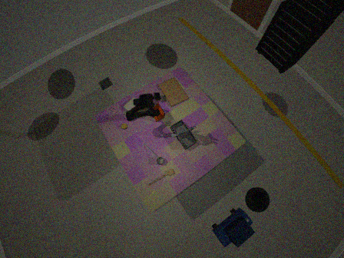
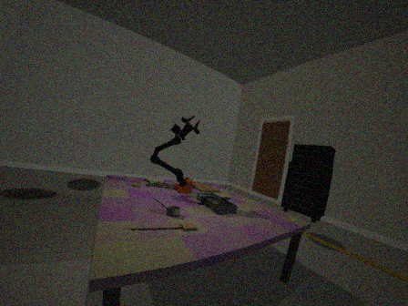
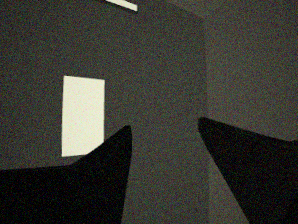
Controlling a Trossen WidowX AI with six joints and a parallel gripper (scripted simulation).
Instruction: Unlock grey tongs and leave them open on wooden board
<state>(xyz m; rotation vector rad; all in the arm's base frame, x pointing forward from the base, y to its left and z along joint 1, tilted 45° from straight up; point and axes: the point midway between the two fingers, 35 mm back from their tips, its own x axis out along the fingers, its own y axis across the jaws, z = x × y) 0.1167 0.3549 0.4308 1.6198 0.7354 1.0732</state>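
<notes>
My gripper tip is 230 mm short of the yellow lock piece, 210 mm to the right of it and 590 mm above it. Round my gripper tip: white block 400 mm behind, 170 mm to the right, 640 mm below; then wooden board 310 mm behind, 360 mm to the left, 650 mm below; then roasting tin 240 mm ahead, 160 mm to the left, 630 mm below.
</notes>
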